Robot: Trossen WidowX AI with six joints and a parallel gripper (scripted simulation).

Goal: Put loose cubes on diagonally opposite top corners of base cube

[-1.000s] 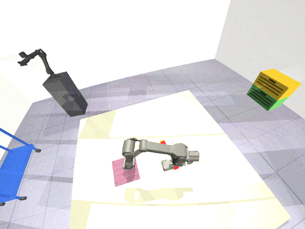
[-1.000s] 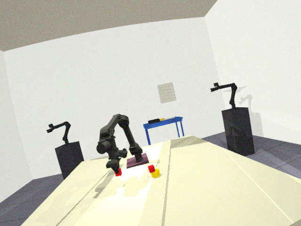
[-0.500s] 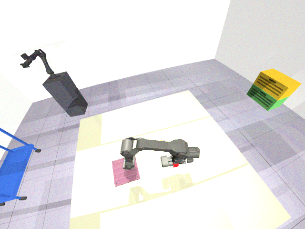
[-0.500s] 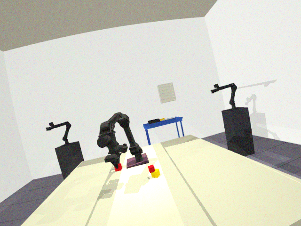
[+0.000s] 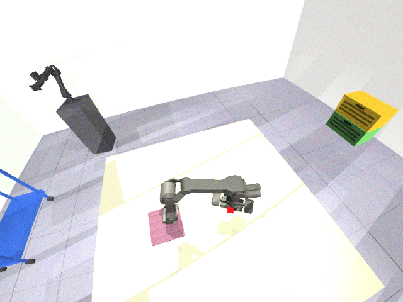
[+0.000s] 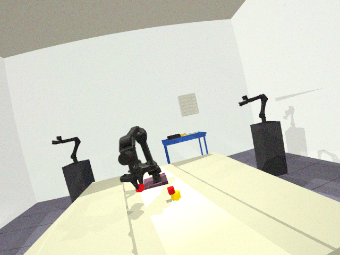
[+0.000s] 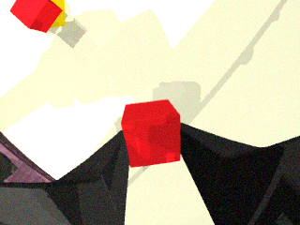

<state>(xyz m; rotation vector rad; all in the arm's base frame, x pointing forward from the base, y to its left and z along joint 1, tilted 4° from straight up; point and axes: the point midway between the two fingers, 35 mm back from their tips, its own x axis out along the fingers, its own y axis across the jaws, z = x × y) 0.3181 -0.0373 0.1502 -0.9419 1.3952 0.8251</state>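
The yellow base cube is 17 cm to the left of my gripper tip, 10 cm below it and 5 cm behind it.
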